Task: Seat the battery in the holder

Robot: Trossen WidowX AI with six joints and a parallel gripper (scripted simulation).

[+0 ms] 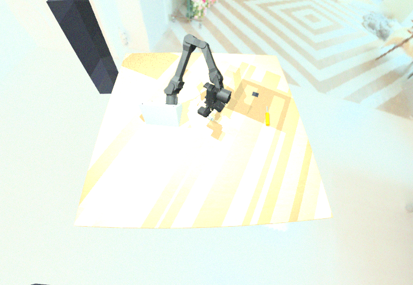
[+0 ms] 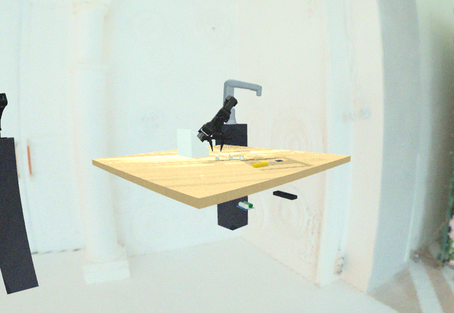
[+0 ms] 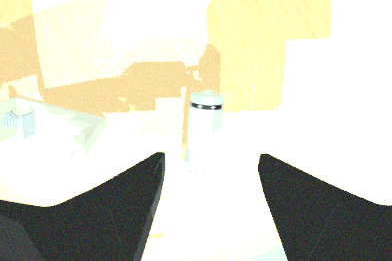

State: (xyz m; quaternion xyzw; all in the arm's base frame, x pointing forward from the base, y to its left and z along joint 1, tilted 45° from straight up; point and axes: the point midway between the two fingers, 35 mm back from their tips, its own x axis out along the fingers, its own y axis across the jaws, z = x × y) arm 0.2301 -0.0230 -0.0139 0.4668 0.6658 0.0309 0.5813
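The pale battery is 40 mm below my gripper tip. Round my gripper tip: small dark square: 340 mm ahead, 210 mm to the left, 50 mm below; then yellow screwdriver: 380 mm ahead, 30 mm to the left, 40 mm below.
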